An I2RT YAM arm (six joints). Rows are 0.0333 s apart.
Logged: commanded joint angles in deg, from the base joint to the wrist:
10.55, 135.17, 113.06, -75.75, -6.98, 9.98
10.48, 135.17, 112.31, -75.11, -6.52, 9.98
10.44, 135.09, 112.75, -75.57, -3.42, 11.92
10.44, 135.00, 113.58, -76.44, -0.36, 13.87
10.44, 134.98, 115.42, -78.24, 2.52, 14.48
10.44, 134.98, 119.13, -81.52, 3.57, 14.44
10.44, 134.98, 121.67, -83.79, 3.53, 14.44
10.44, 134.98, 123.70, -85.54, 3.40, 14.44
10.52, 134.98, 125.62, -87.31, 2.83, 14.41
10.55, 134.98, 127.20, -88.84, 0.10, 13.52
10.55, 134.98, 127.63, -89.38, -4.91, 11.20
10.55, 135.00, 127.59, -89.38, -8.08, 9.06
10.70, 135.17, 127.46, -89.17, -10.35, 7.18
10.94, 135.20, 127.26, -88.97, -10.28, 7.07
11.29, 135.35, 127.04, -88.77, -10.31, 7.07
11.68, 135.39, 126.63, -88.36, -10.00, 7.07
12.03, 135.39, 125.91, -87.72, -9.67, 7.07
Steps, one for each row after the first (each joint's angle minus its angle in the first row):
-0.07, 0.00, -0.75, 0.64, 0.46, 0.00
-0.11, -0.08, -0.31, 0.18, 3.56, 1.94
-0.11, -0.17, 0.52, -0.69, 6.62, 3.89
-0.11, -0.19, 2.36, -2.49, 9.50, 4.50
-0.11, -0.19, 6.07, -5.77, 10.55, 4.46
-0.11, -0.19, 8.61, -8.04, 10.51, 4.46
-0.11, -0.19, 10.64, -9.79, 10.38, 4.46
-0.03, -0.19, 12.56, -11.56, 9.81, 4.43
0.00, -0.19, 14.14, -13.09, 7.08, 3.54
0.00, -0.19, 14.57, -13.63, 2.07, 1.22
0.00, -0.17, 14.53, -13.63, -1.10, -0.92
0.15, 0.00, 14.40, -13.42, -3.37, -2.80
0.39, 0.03, 14.20, -13.22, -3.30, -2.91
0.74, 0.18, 13.98, -13.02, -3.33, -2.91
1.13, 0.22, 13.57, -12.61, -3.02, -2.91
1.48, 0.22, 12.85, -11.97, -2.69, -2.91

